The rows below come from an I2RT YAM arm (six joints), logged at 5 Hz.
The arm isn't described. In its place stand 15 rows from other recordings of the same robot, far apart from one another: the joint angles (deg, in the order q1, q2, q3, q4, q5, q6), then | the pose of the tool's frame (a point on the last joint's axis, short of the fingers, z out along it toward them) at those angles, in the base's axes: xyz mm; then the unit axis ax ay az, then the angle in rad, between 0 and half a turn.
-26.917 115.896 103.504 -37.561 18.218 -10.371 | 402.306 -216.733 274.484 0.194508 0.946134 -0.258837 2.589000
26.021 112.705 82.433 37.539 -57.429 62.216 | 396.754 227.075 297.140 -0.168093 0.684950 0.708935 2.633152
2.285 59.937 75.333 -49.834 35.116 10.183 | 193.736 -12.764 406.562 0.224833 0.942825 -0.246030 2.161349
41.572 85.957 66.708 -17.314 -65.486 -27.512 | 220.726 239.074 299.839 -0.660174 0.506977 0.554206 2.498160
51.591 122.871 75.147 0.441 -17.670 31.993 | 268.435 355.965 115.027 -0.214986 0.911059 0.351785 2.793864
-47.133 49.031 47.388 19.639 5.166 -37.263 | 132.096 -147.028 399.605 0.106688 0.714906 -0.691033 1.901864
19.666 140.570 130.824 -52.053 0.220 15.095 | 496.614 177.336 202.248 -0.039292 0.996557 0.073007 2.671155
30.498 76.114 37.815 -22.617 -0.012 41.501 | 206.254 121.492 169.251 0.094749 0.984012 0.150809 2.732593
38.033 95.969 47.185 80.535 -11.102 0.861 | 268.815 218.974 288.631 -0.394524 0.727202 0.561719 1.272971
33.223 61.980 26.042 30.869 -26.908 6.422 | 187.667 142.173 242.000 -0.384976 0.798121 0.463461 1.954004
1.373 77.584 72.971 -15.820 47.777 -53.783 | 304.575 -19.070 377.242 -0.150879 0.815792 -0.558317 2.487755
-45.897 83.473 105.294 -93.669 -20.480 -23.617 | 168.023 -155.470 420.552 0.164554 0.984706 0.057230 2.682341
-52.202 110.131 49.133 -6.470 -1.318 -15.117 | 199.292 -255.608 74.962 0.314241 0.944027 -0.100326 2.802263
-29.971 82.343 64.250 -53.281 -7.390 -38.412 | 237.269 -131.541 252.515 -0.084089 0.995706 -0.038707 2.801317
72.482 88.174 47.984 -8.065 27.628 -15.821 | 108.373 288.494 186.353 -0.626148 0.778905 -0.035300 2.295767
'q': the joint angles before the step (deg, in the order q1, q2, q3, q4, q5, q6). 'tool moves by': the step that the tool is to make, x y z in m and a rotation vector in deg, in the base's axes. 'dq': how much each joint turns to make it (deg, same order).
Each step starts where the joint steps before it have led.
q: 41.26 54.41 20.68 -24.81 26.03 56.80
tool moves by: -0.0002 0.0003 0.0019 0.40 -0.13 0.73
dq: 0.02 -0.54 0.16 -0.10 -0.56 -0.55
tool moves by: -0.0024 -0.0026 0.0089 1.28 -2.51 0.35
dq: -0.06 -3.63 0.17 -0.72 0.35 -0.81
